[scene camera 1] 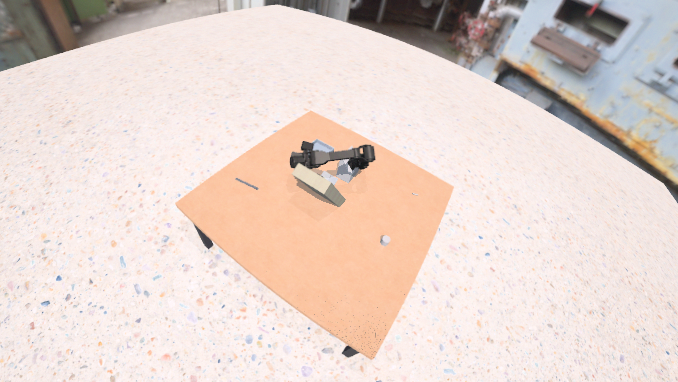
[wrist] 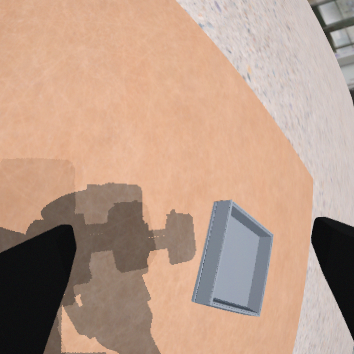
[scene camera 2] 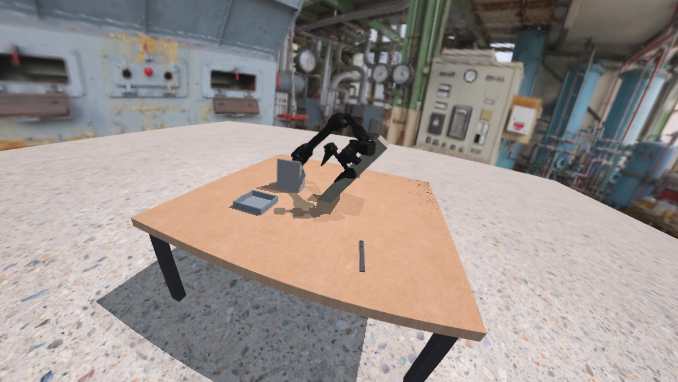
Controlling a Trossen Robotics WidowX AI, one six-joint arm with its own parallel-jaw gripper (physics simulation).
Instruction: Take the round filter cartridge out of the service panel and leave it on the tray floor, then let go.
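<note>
The gripper's open and it's holding nothing, and you can see it in the wrist view too. There's a grey tray here as well.
</note>
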